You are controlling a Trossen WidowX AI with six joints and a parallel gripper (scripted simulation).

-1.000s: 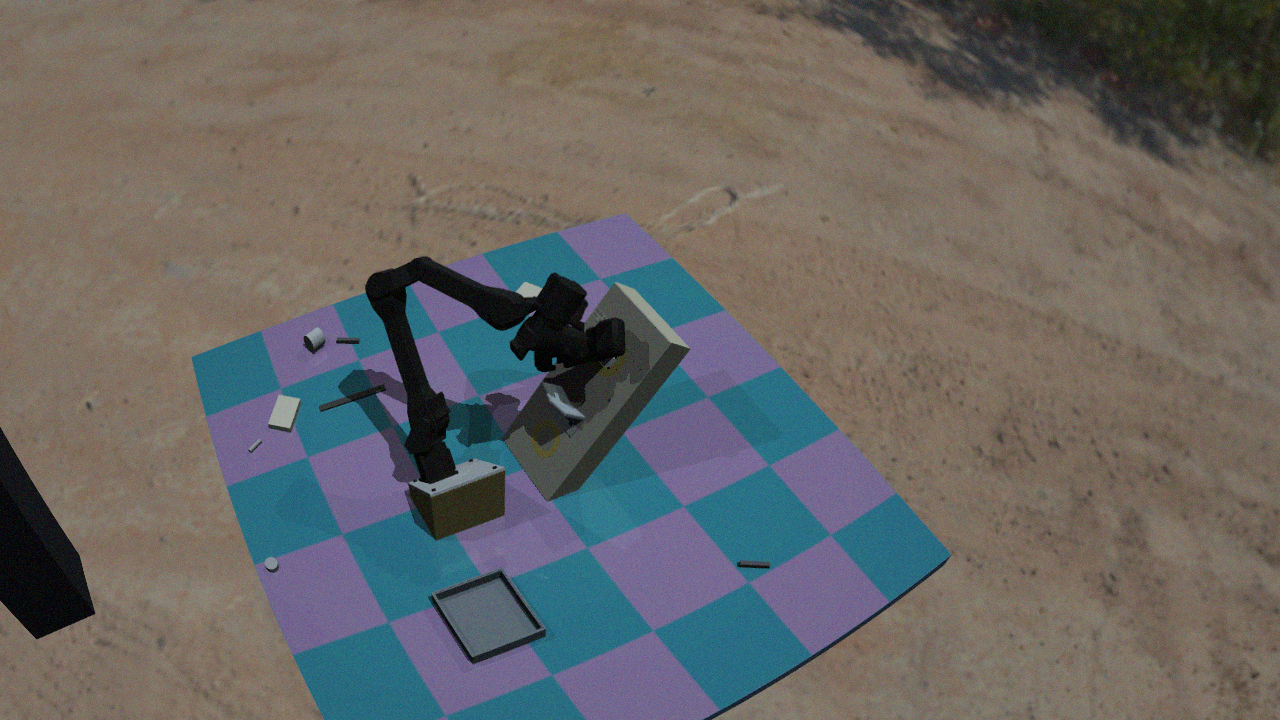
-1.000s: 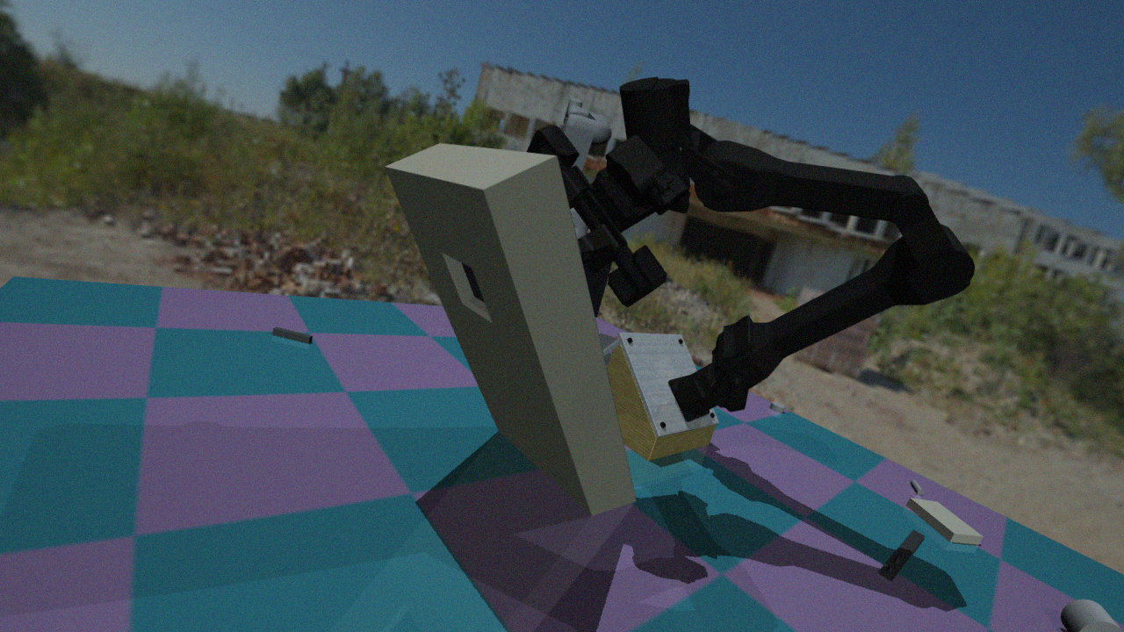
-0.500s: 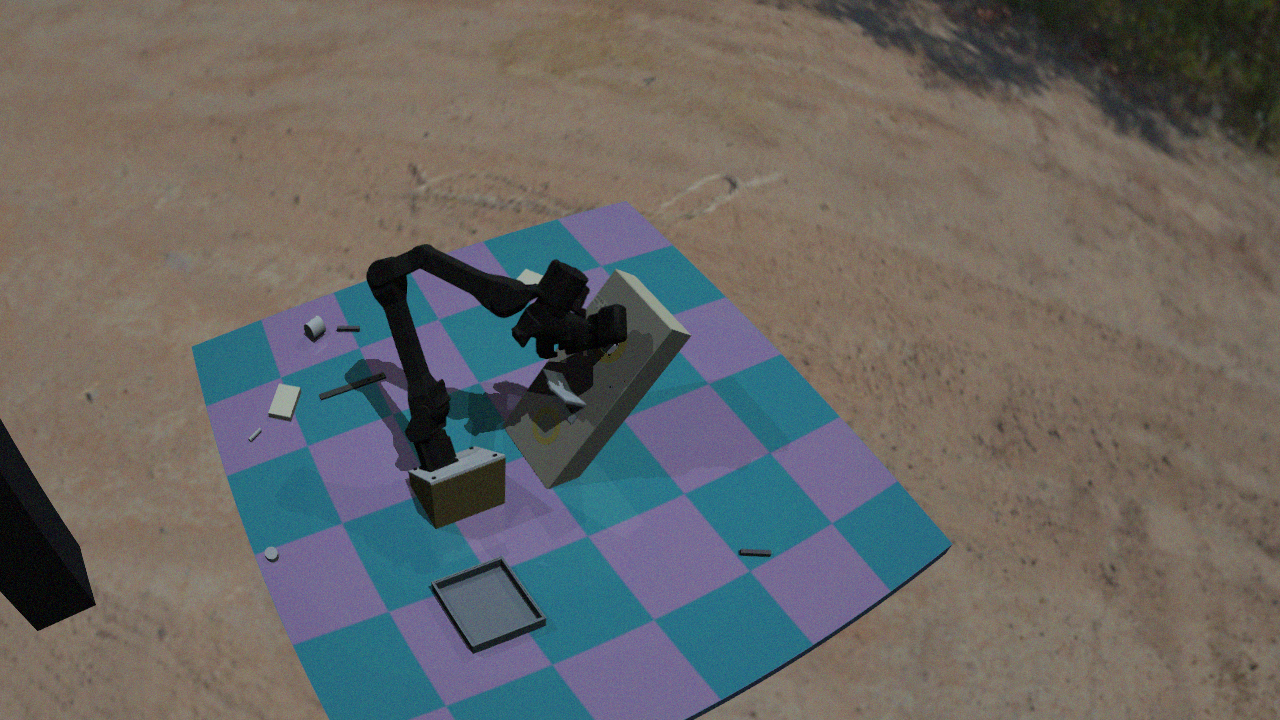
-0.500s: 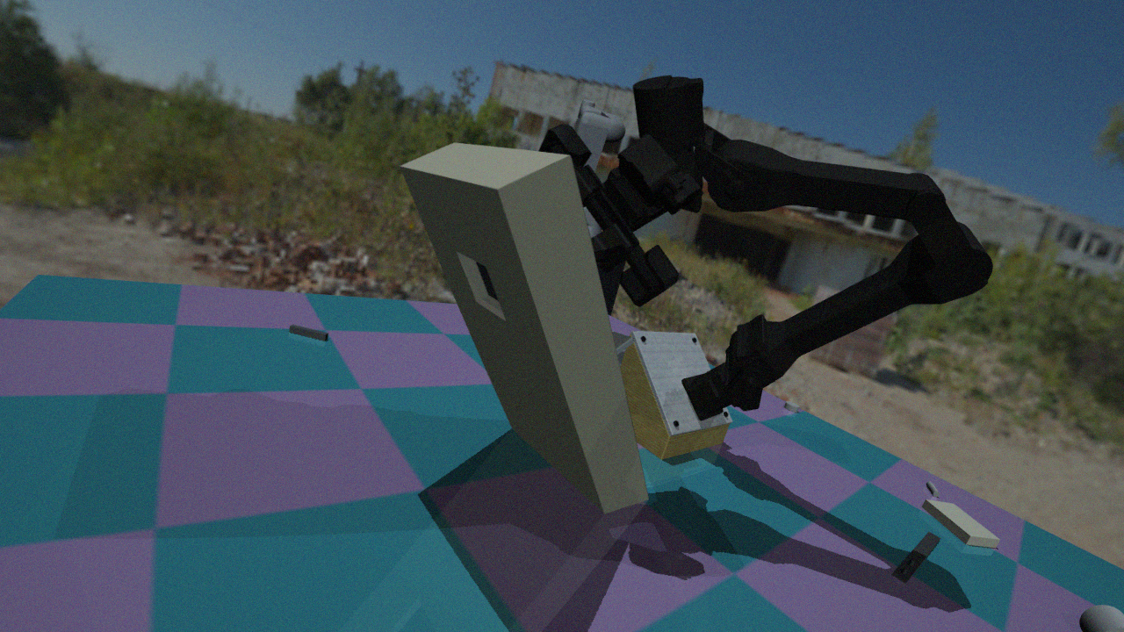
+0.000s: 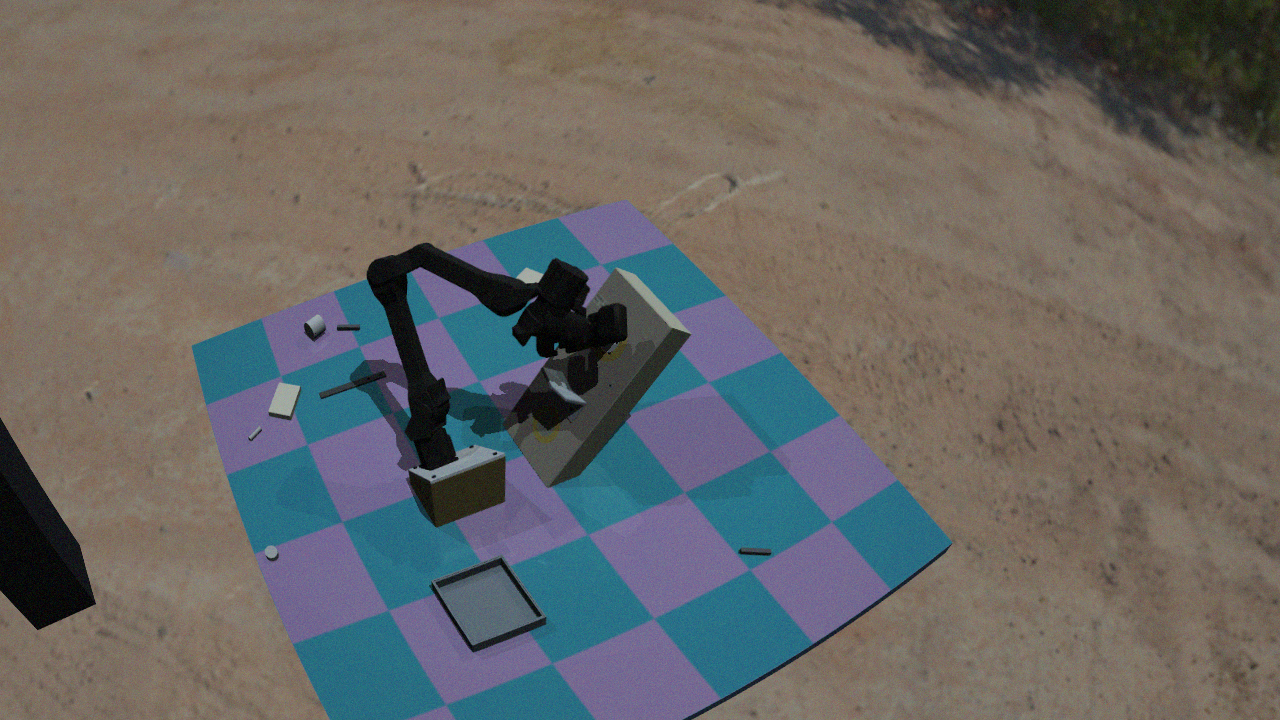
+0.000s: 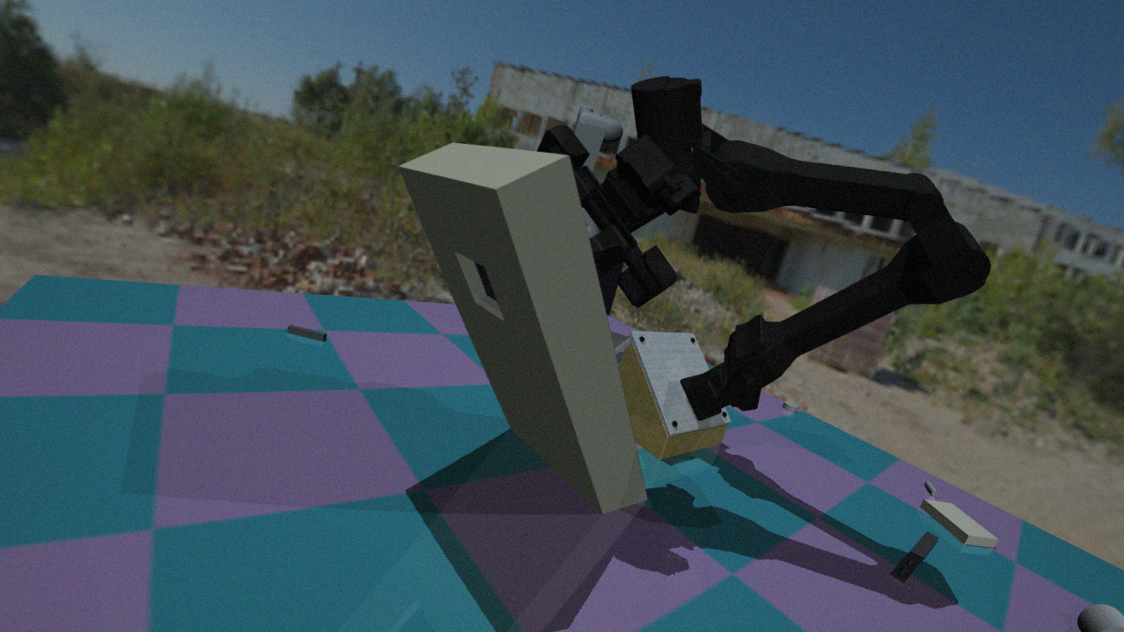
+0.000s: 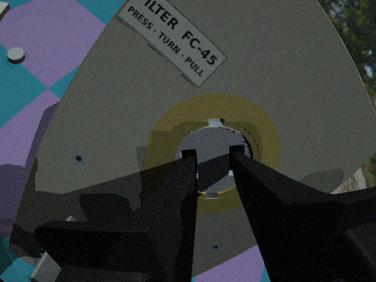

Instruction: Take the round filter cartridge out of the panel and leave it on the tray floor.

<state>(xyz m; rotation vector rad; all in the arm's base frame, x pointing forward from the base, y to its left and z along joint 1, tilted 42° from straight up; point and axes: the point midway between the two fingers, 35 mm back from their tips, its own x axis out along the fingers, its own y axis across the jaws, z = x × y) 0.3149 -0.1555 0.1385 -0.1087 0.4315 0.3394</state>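
My gripper tip is now 1 cm short of the round grey filter cartridge and 1 cm above it. Round my gripper tip: tan service panel 8 cm below, 3 cm behind; then grey tray 43 cm behind, 25 cm to the right, 23 cm below.
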